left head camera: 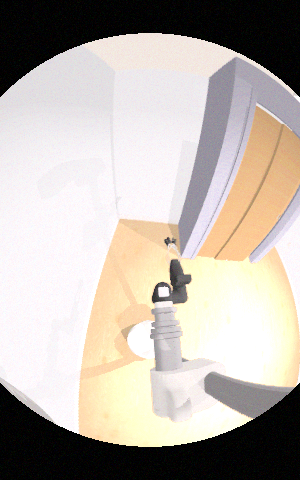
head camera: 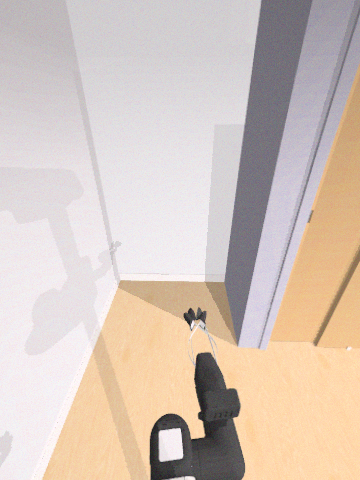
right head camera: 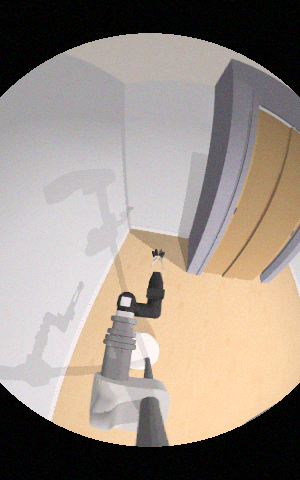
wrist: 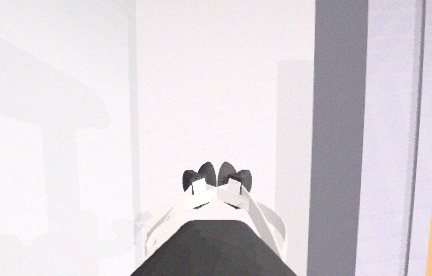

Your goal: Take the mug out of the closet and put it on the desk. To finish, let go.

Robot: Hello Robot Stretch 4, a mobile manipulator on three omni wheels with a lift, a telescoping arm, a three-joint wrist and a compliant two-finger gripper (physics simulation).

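Pixels of known places: gripper, fingertip midpoint: (left head camera: pixel 169 237) (head camera: pixel 194 309) (right head camera: pixel 158 249) (wrist: pixel 217 176); robot's base at its link origin: (left head camera: pixel 147 338) (right head camera: pixel 138 349).
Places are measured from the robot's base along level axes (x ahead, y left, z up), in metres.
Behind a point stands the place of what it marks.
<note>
The closet is a tall grey-lilac frame (head camera: pixel 270 200) @[x 1.064, y -0.544, z 1.134 m] (left head camera: pixel 212 165) @[x 1.137, y -0.546, z 1.289 m] (right head camera: pixel 216 175) @[x 1.189, y -0.553, z 1.286 m] (wrist: pixel 335 140) @[x 1.339, y -0.575, z 0.984 m] with wooden sliding doors (head camera: pixel 325 250) @[x 1.070, y -0.944, z 0.809 m] (left head camera: pixel 245 205) @[x 1.051, y -1.082, z 0.983 m] (right head camera: pixel 252 200) @[x 1.071, y -0.941, z 1.177 m], on the right in the head views. The doors look closed. The inside of the closet does not show. My gripper (head camera: pixel 195 317) @[x 0.534, y -0.086, z 1.027 m] (left head camera: pixel 170 242) @[x 0.534, y -0.086, z 1.027 m] (right head camera: pixel 158 254) @[x 0.534, y -0.086, z 1.027 m] (wrist: pixel 217 176) @[x 0.534, y -0.086, z 1.027 m] is shut and empty, its fingertips close together. It is in the air to the left of the closet's near side, pointing towards the white wall. The mug and the desk do not show in these views.
A white wall (head camera: pixel 165 150) @[x 1.874, y -0.085, z 1.244 m] (wrist: pixel 215 90) @[x 1.876, y -0.067, z 1.242 m] stands ahead and another wall (head camera: pixel 40 225) @[x 1.113, y 0.559, z 1.040 m] (left head camera: pixel 55 225) @[x 0.641, y 0.626, z 1.021 m] (right head camera: pixel 60 250) @[x 0.557, y 0.637, z 0.874 m] is close on the left. They meet in a corner. The wooden floor (head camera: pixel 135 350) @[x 1.127, y 0.226, z -0.026 m] (left head camera: pixel 235 310) @[x 0.133, y -1.218, z -0.027 m] (right head camera: pixel 215 340) @[x 0.091, y -0.880, z -0.026 m] runs beneath the arm and in front of the closet.
</note>
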